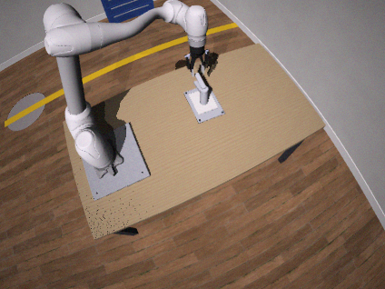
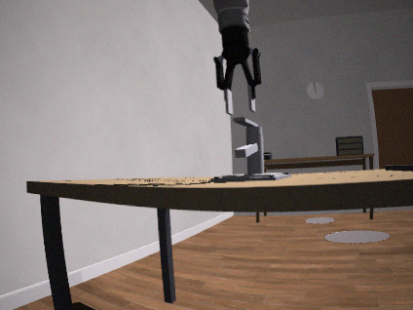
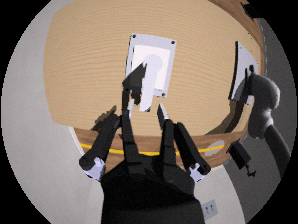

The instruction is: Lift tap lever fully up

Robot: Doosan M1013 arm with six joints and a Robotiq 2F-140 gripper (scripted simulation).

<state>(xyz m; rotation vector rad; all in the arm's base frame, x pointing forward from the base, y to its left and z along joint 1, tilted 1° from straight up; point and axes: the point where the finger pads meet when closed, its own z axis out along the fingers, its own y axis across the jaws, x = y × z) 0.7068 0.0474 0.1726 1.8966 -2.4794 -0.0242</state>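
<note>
The lever is 5 cm below my hand, 4 cm to the right of it and 1 cm behind it.
</note>
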